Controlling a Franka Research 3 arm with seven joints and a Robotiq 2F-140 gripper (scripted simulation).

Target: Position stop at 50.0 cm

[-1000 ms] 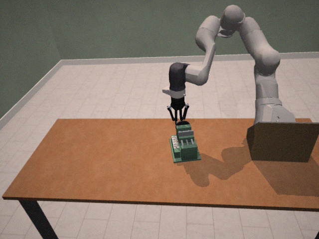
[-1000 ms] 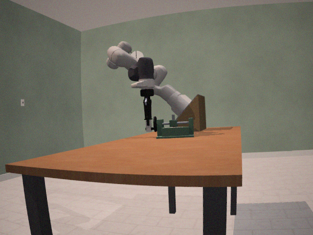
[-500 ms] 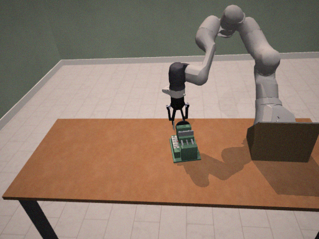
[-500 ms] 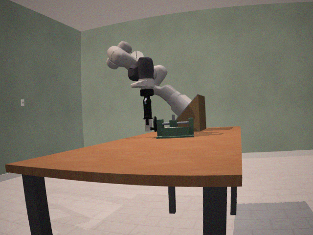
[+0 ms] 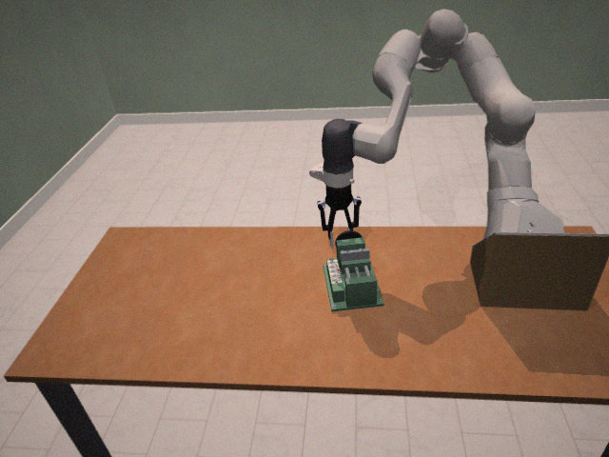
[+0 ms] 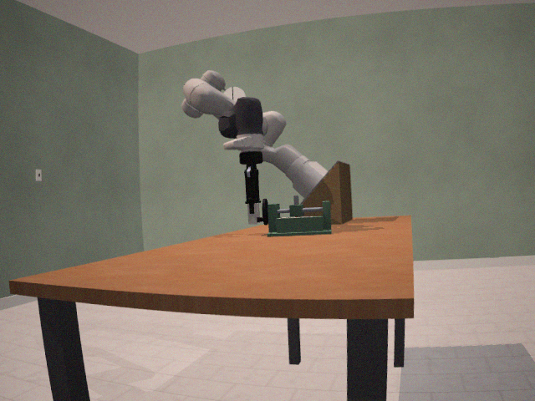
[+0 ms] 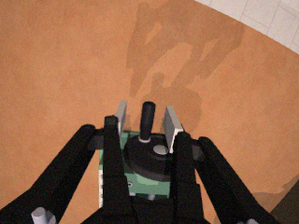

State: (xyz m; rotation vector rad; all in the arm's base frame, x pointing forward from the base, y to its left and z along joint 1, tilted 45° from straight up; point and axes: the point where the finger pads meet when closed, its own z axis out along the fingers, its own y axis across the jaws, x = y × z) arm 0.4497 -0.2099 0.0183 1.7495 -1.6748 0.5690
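Right now the black handwheel is 2 cm to the left of my hand, 1 cm below it and 1 cm behind it. The rest, counted from my hand: sliding stop block (14 cm to the left, 2 cm behind, 2 cm above).
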